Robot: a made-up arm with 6 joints. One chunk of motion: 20 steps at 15 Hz.
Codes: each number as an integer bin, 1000 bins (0 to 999) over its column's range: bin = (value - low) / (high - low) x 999, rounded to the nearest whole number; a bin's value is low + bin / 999 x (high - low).
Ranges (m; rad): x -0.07..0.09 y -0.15..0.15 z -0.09..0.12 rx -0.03..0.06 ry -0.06..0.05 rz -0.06..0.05
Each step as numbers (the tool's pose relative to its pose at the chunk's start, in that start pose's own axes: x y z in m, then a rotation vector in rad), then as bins.
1 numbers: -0.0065 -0.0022 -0.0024 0.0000 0.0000 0.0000
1 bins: 396 492 417 333 545 545
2 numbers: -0.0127 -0.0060 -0.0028 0.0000 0.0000 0.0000
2 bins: 358 480 415 333 545 545
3 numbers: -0.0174 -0.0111 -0.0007 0.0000 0.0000 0.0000
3 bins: 328 463 425 333 545 545
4 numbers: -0.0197 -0.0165 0.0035 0.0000 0.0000 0.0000
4 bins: 314 445 445 333 545 545
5 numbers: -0.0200 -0.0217 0.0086 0.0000 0.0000 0.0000
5 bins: 312 427 469 333 545 545
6 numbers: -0.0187 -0.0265 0.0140 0.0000 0.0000 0.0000
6 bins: 320 411 495 333 545 545
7 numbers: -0.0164 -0.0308 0.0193 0.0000 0.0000 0.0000
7 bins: 335 397 520 333 545 545
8 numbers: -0.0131 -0.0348 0.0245 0.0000 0.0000 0.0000
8 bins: 355 384 545 333 545 545
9 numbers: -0.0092 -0.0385 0.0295 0.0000 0.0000 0.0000
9 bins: 380 371 568 333 545 545
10 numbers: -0.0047 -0.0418 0.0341 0.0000 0.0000 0.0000
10 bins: 408 360 590 333 545 545
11 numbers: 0.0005 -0.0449 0.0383 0.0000 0.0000 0.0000
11 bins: 440 350 610 333 545 545
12 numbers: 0.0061 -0.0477 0.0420 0.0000 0.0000 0.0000
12 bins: 475 341 628 333 545 545
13 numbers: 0.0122 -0.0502 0.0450 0.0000 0.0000 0.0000
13 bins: 513 332 642 333 545 545
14 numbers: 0.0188 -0.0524 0.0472 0.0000 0.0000 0.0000
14 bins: 554 325 653 333 545 545
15 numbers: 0.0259 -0.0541 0.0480 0.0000 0.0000 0.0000
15 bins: 599 319 656 333 545 545
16 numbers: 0.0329 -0.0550 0.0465 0.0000 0.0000 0.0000
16 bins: 642 316 649 333 545 545
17 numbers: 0.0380 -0.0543 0.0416 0.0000 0.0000 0.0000
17 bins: 674 319 626 333 545 545
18 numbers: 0.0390 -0.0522 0.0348 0.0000 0.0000 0.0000
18 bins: 681 326 594 333 545 545
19 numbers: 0.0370 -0.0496 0.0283 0.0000 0.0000 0.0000
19 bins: 668 334 563 333 545 545
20 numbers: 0.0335 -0.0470 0.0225 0.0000 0.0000 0.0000
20 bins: 646 343 535 333 545 545
